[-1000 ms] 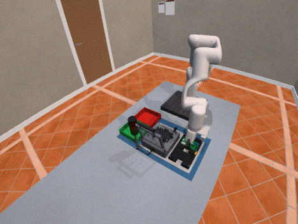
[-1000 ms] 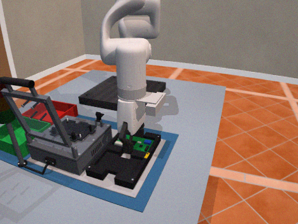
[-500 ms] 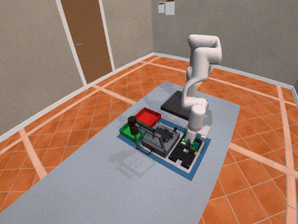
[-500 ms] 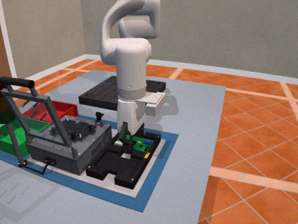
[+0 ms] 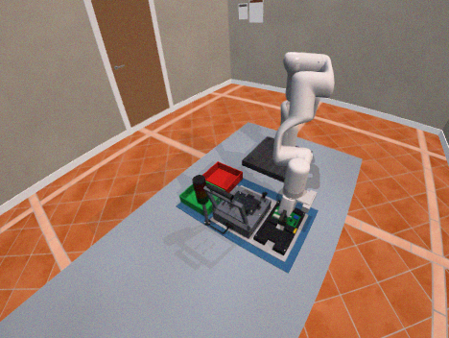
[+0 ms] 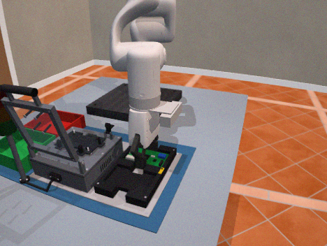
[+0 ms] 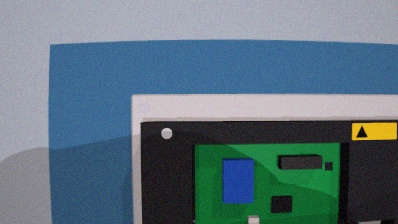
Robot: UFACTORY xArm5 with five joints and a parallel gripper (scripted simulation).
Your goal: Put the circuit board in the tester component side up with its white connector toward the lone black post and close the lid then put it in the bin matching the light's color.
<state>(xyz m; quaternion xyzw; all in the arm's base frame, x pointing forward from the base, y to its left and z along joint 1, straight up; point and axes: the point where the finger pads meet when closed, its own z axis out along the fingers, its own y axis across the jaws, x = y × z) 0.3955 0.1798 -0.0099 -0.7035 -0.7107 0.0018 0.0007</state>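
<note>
The black catch lies 11 cm to the right of my hand and 6 cm above it. From my hand the other things lie so: red bin (4 cm behind, 37 cm to the right, 1 cm below); green circuit board (right at my hand); clear lid (19 cm ahead, 17 cm to the right, 16 cm above).
</note>
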